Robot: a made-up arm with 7 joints.
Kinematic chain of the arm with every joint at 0, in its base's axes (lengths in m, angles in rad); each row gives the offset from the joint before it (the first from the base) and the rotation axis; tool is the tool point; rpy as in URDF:
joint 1: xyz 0 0 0 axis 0.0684 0.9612 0.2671
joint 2: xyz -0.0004 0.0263 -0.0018 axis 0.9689 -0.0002 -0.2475
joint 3: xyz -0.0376 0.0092 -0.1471 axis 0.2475 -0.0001 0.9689
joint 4: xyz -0.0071 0 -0.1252 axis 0.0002 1 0
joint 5: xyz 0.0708 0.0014 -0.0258 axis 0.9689 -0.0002 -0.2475
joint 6: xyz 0.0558 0 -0.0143 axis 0.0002 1 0
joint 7: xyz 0.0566 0 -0.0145 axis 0.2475 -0.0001 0.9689
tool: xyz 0 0 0 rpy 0 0.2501 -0.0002
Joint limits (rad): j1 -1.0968..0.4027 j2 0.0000..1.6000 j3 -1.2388..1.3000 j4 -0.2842..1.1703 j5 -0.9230..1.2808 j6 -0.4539..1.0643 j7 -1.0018..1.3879
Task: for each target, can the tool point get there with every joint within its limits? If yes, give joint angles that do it. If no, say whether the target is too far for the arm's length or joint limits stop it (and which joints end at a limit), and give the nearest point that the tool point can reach.
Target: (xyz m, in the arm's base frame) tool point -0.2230 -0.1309 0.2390
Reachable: no: joint limits stop it (at a limit: joint 1, joint 2, joint 3, joint 4, joint 6) | nearest point -0.0494 0.2339 0.1947 | short by 0.406 m
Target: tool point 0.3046 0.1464 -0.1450
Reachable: yes | joints -0.6720 0.2829 0.3829 0.0344 -0.5833 -0.2283 -0.3192
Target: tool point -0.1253 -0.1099 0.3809
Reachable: no: joint limits stop it (at a limit: joint 1, joint 2, joint 4, joint 6) | nearest point 0.0068 0.2167 0.2184 | short by 0.388 m
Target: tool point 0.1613 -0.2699 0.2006
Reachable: no: joint limits stop it (at a limit: joint 1, joint 2, joint 4, joint 6) | nearest point 0.2273 -0.1471 -0.0374 | short by 0.276 m
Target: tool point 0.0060 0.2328 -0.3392
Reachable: yes | joints 0.1108 0.8906 -0.9227 0.2207 0.6395 0.9043 -0.0072
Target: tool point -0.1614 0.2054 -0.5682
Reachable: no: too far | nearest point -0.1223 0.1619 -0.4305 | short by 0.150 m
